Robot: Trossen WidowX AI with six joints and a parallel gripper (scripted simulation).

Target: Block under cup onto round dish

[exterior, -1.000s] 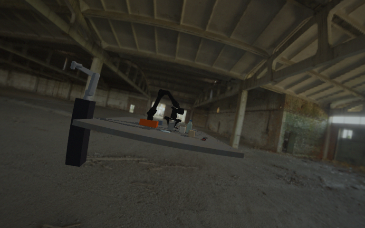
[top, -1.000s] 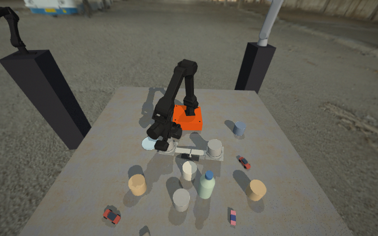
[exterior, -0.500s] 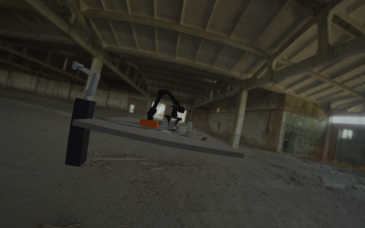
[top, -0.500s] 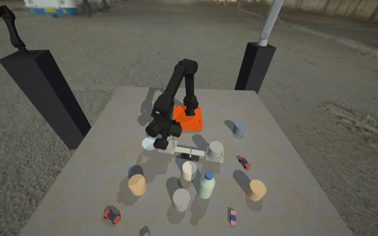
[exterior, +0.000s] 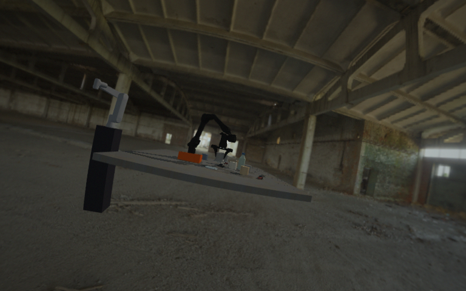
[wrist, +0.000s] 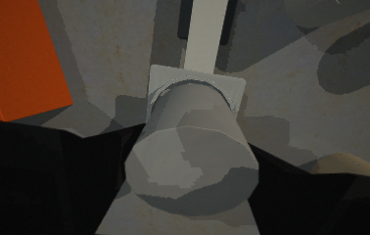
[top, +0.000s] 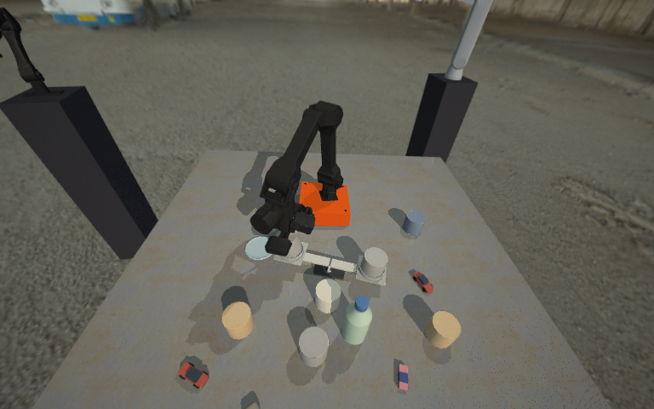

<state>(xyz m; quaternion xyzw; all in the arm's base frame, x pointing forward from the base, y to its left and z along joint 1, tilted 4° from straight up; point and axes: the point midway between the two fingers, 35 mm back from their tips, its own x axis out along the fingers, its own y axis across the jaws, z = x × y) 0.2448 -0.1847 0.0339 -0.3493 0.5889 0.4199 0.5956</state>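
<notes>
My gripper tip is now 1 cm to the right of the pale green block and 1 cm above it. Round my gripper tip: small balance (6 cm ahead, 12 cm to the left, 6 cm below); then pale blue round dish (7 cm behind, 10 cm to the right, 8 cm below); then cream cylinder (15 cm ahead, 8 cm to the left, 5 cm below).
</notes>
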